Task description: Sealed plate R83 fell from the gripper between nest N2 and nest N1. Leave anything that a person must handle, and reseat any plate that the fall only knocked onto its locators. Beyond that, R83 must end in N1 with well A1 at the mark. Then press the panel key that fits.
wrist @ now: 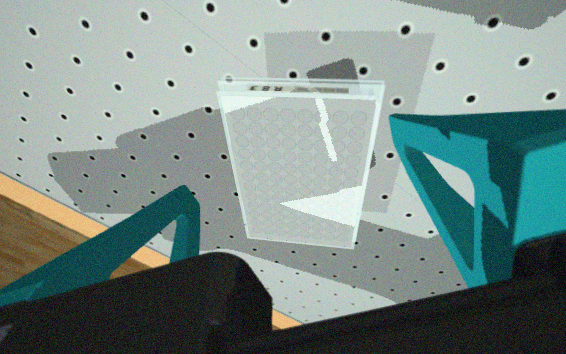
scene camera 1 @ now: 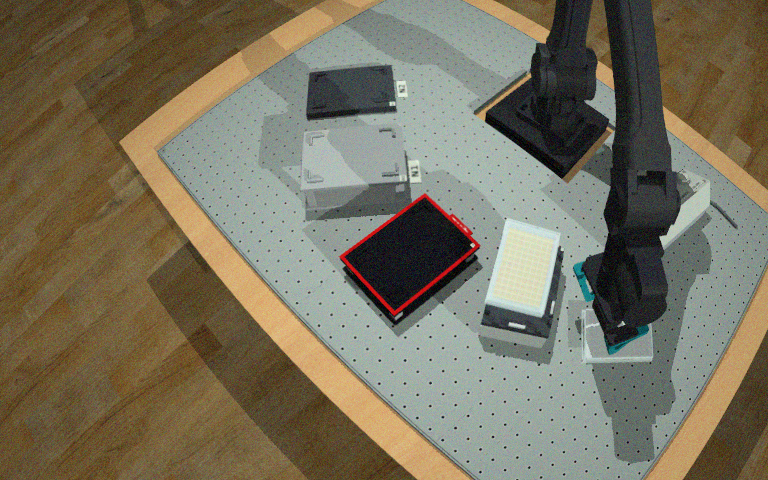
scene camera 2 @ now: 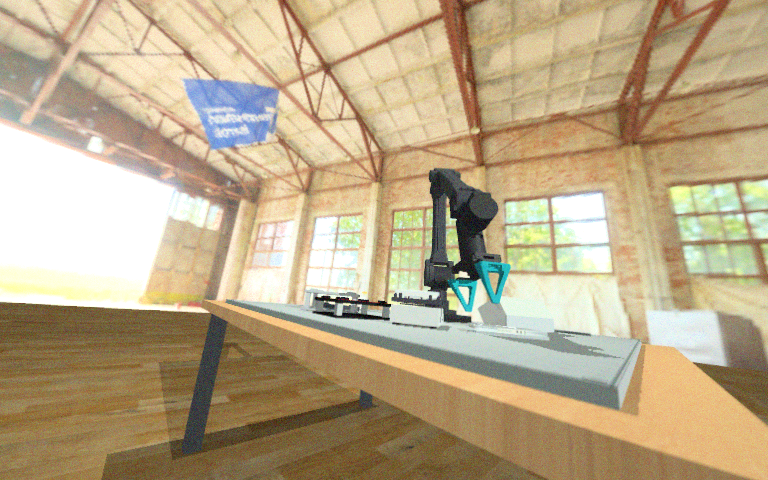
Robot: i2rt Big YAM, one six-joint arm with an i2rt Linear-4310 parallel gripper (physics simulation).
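Places are measured from the arm's base along level axes (x ahead, y left, z up), in millimetres.
Pixels of known places: gripper, between the fingertips: (wrist: 285, 164) (scene camera 1: 601, 326) (scene camera 2: 481, 308); arm's base, origin of its link: (scene camera 1: 551, 119).
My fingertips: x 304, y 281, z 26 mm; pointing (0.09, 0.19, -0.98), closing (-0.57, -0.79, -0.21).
For each thing: its top centre in the pictures, then the offset to it from my fingertips. "*": a spot on its surface instead.
- Plate R83, centre of its top: (wrist: 297, 185) (scene camera 1: 619, 333) (scene camera 2: 503, 327) dx -27, dy +36, dz -34 mm
- Grey raised nest N1, centre of its top: (scene camera 1: 351, 151) (scene camera 2: 334, 290) dx +17, dy -471, dz +18 mm
- dark low nest N2, centre of its top: (scene camera 1: 350, 85) (scene camera 2: 339, 303) dx -123, dy -618, dz -25 mm
- key panel, centre of its top: (scene camera 1: 673, 199) (scene camera 2: 516, 298) dx -259, dy -2, dz +36 mm
- plate with yellowish wells, centre of its top: (scene camera 1: 526, 263) (scene camera 2: 418, 288) dx +10, dy -148, dz +34 mm
- dark nest, a spot on its surface: (scene camera 1: 515, 324) * dx +84, dy -108, dz +13 mm
Plate R83 (scene camera 1: 594, 346) (wrist: 295, 165), clear with round wells, lies on the perforated board. Its R83 label reads upside down along the upper edge in the wrist view. I cannot make out well A1. My gripper (scene camera 1: 600, 325) (scene camera 2: 482, 306) (wrist: 285, 164) is open and empty above R83, with one teal finger to each side of it in the wrist view. Grey raised nest N1 (scene camera 1: 353, 155) and dark low nest N2 (scene camera 1: 351, 90) show corner locators and no plate on them. The key panel (scene camera 1: 697, 198) is partly hidden by the arm; its keys are not legible.
A black, red-rimmed tray (scene camera 1: 407, 254) stands between N1 and a plate with yellowish wells (scene camera 1: 523, 271). That plate sits on a dark nest (scene camera 1: 515, 324) with a pale base, left of R83. The arm's base (scene camera 1: 546, 135) stands at the upper right.
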